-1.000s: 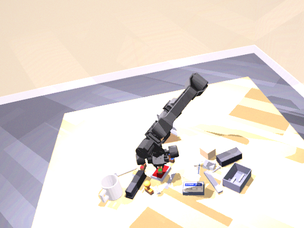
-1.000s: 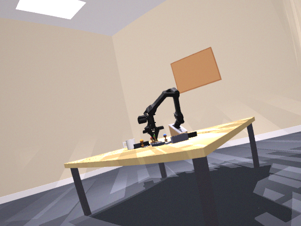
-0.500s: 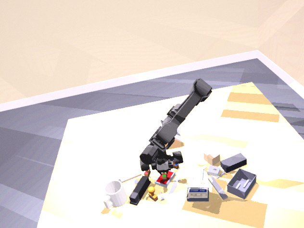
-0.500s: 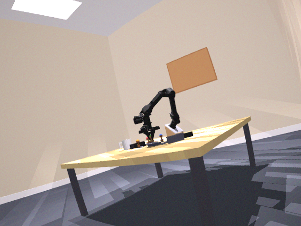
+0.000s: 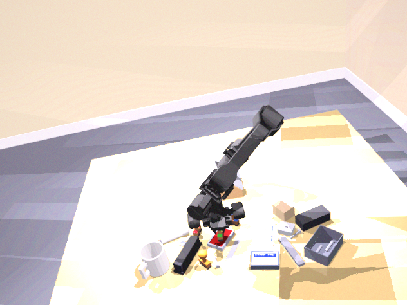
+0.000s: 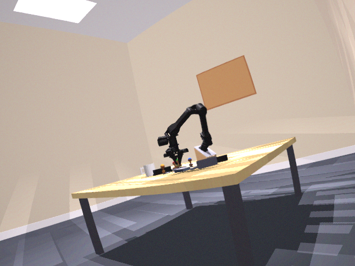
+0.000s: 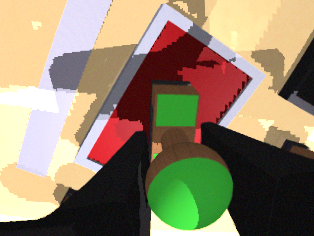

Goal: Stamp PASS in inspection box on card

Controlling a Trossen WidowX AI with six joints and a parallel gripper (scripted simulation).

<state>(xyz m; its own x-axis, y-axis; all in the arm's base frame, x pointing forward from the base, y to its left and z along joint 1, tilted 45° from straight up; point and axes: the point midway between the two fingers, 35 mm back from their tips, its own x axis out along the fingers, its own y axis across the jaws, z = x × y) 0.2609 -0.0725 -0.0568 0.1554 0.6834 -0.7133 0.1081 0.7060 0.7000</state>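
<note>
My gripper tip is now 3 cm above the red ink pad. From my gripper tip the other things lie so: blue-knobbed stamp (6 cm to the left, 6 cm behind, 2 cm below); green-knobbed stamp (right at my gripper tip); red-knobbed stamp (7 cm to the right, 6 cm behind, 2 cm below).
</note>
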